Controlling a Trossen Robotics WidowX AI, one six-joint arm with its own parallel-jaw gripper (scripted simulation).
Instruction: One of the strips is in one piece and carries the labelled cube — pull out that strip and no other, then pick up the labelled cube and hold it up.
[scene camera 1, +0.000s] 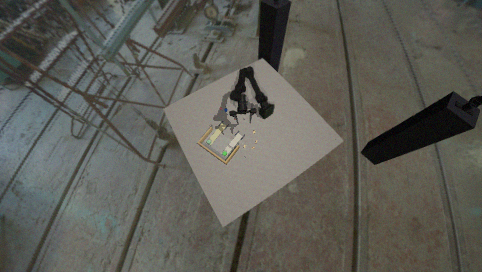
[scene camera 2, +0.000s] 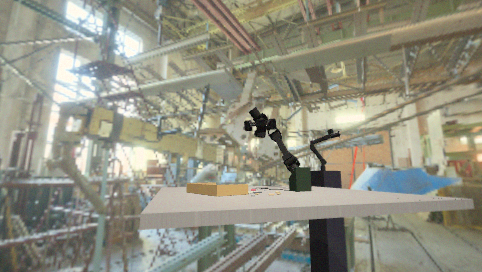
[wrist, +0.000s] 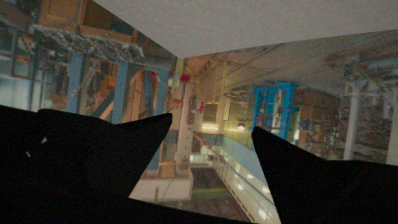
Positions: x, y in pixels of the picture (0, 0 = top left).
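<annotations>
You'd find a wooden tray (scene camera 2: 212, 188) here, and the tray is 112 cm from the lens.
</annotations>
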